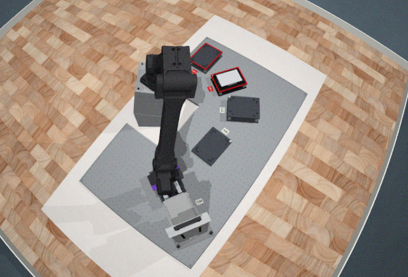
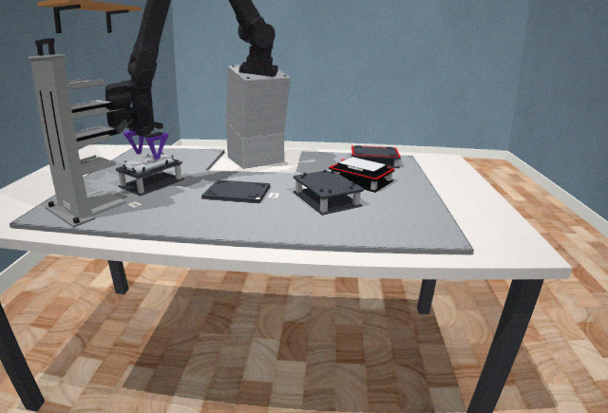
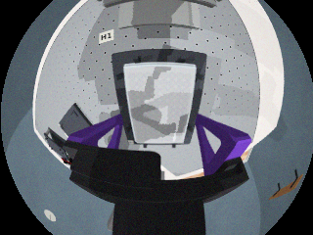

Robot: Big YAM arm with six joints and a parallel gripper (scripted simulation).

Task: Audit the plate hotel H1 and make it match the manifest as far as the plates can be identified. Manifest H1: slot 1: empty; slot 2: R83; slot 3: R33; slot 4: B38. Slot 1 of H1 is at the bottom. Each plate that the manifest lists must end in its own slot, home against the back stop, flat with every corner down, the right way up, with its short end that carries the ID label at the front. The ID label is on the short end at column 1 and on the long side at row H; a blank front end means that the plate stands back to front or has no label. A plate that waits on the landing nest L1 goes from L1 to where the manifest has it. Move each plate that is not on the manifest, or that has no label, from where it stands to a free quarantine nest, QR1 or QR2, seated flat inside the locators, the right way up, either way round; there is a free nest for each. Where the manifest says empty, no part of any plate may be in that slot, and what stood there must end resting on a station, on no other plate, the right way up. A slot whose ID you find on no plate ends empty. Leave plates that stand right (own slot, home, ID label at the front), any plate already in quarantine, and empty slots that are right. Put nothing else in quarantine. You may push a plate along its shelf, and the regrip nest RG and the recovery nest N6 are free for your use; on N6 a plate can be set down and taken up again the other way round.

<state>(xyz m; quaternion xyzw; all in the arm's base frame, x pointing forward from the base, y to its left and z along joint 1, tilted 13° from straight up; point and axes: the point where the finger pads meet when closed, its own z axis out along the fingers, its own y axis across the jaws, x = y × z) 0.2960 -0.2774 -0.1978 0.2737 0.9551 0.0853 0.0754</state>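
Right now my hand is 3 cm above the white plate. The rest, counted from my hand: plate hotel H1: 22 cm ahead, 13 cm to the right, 10 cm above; then regrip nest RG: 4 cm below; then flat pad N6: 5 cm ahead, 28 cm to the left, 9 cm below.
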